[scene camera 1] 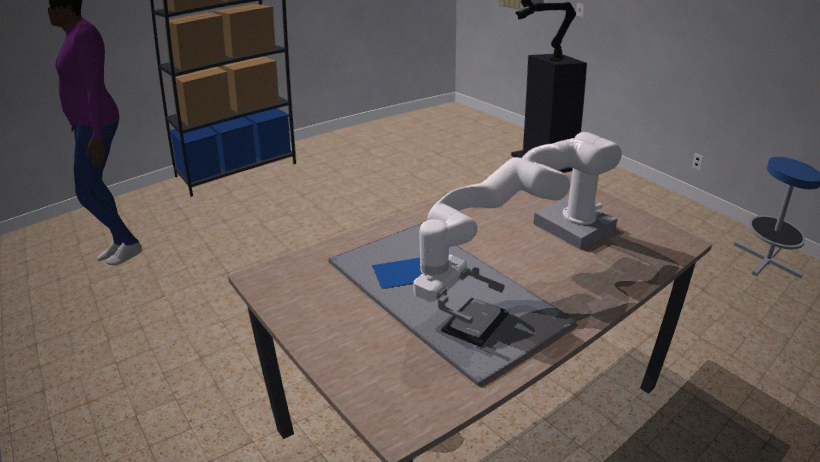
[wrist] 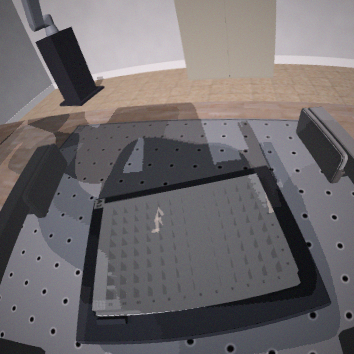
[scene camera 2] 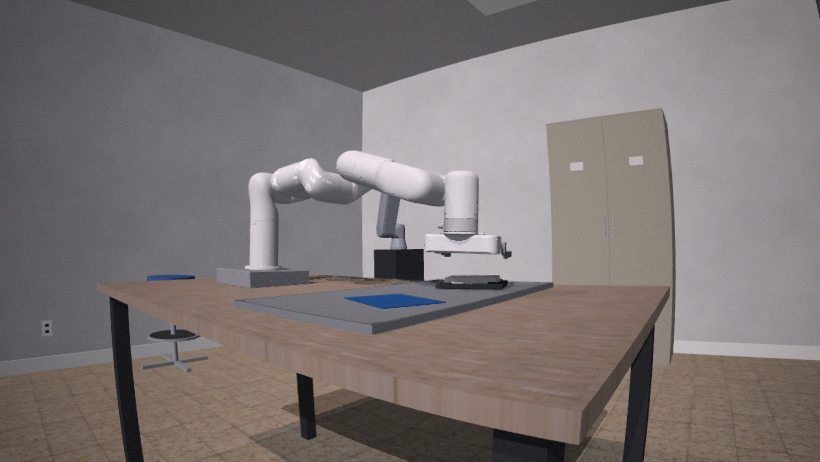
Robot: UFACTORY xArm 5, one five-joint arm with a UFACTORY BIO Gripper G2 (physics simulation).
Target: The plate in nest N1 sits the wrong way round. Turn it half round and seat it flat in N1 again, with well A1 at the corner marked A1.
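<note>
The pale plate (scene camera 1: 479,316) (scene camera 2: 473,278) (wrist: 200,245) lies in the black nest (scene camera 1: 459,336) (scene camera 2: 470,285) (wrist: 200,327), in my arm's shadow. A small mark (wrist: 99,203) shows at the nest's upper left corner in the wrist view; I cannot read it surely, nor tell which corner of the plate holds well A1. My gripper (scene camera 1: 486,302) (scene camera 2: 477,254) (wrist: 185,162) is open and empty. It points down above the plate, with a gap between. In the wrist view its two fingers stand wide apart, left and right beyond the plate's sides.
The nest stands on a grey perforated board (scene camera 1: 367,255) (scene camera 2: 309,308). A flat blue rectangle (scene camera 1: 395,273) (scene camera 2: 395,300) lies on the board, away from the nest. My arm's base block (scene camera 1: 559,227) (scene camera 2: 252,277) stands on the wooden table (scene camera 1: 321,321). A person (scene camera 1: 86,74) stands beyond the table.
</note>
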